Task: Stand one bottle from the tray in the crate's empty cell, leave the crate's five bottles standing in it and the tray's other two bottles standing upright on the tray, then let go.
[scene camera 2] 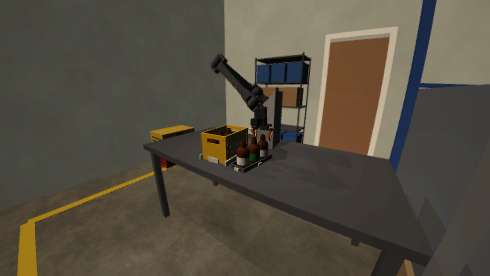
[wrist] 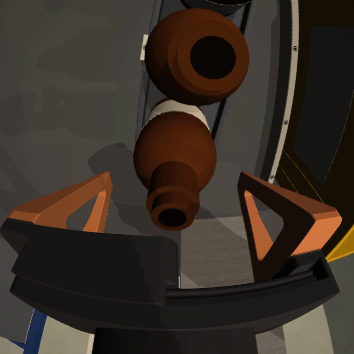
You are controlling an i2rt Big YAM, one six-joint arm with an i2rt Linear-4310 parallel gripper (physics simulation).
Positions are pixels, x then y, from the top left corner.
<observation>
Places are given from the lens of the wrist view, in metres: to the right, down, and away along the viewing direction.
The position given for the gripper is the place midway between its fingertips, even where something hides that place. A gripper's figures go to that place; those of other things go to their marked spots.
gripper (wrist: 174, 178): 0.00, 0.00, 0.13
green-labelled bottle (wrist: 197, 60): 0.01, -0.04, 0.06
</observation>
